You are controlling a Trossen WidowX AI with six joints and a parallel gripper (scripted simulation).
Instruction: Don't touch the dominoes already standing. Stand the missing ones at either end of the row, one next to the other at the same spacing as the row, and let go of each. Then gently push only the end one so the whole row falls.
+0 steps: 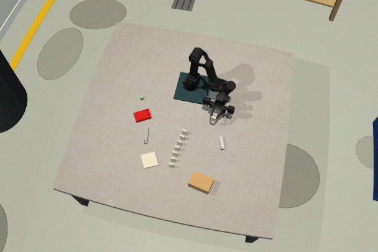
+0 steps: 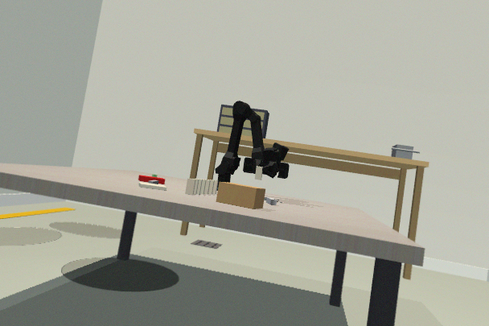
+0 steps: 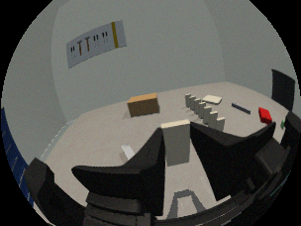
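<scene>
Right now my gripper tip is 110 mm above the white bar, 90 mm short of it and 70 mm to the right of it. Also, from my gripper tip: red block 420 mm to the right, 110 mm below; tan box 360 mm ahead, 90 mm below; cream flat tile 310 mm to the right, 270 mm ahead, 120 mm below.
</scene>
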